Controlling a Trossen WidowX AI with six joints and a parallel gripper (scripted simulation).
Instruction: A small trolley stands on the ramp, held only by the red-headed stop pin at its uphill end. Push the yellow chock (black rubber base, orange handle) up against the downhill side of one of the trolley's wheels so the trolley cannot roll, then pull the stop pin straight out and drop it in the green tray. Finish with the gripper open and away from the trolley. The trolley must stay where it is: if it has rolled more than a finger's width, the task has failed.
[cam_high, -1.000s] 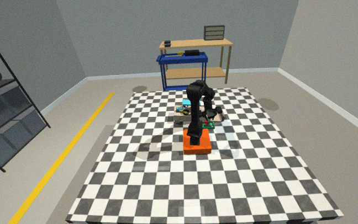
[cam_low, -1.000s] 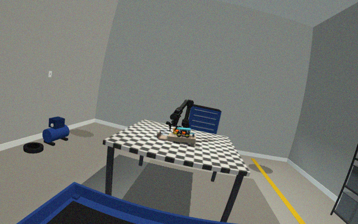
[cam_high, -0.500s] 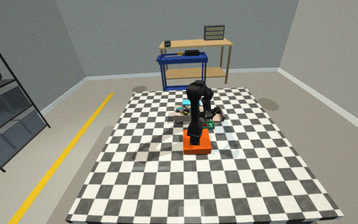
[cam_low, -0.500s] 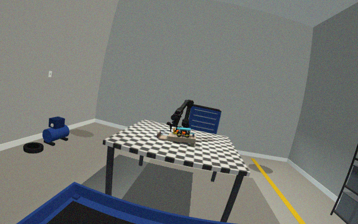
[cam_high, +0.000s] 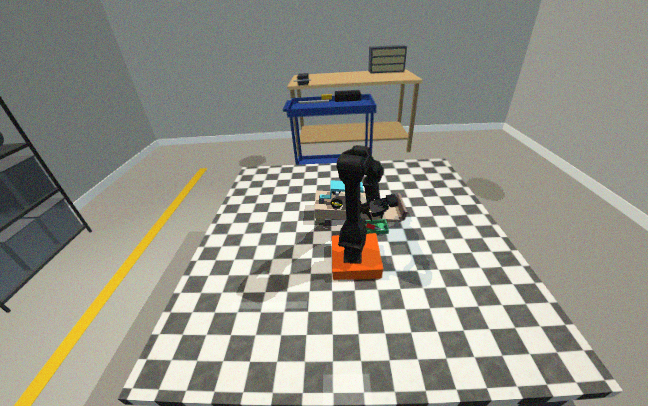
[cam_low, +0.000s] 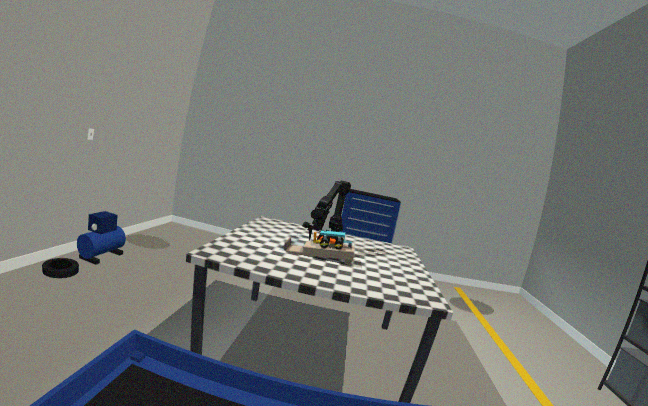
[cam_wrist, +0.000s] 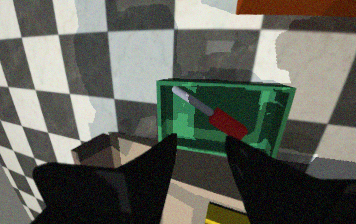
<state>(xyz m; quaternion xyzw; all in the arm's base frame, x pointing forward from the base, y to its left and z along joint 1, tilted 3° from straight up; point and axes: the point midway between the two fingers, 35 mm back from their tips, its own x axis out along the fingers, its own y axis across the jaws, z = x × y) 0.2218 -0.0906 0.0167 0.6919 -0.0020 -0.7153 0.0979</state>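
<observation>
My gripper tip is 4 cm above the red-headed stop pin and 1 cm past it. Round my gripper tip: green tray (5 cm below, 1 cm to the left, 1 cm behind); yellow chock (6 cm ahead, 4 cm to the left, 4 cm above); tan ramp (13 cm to the left, 10 cm ahead).
</observation>
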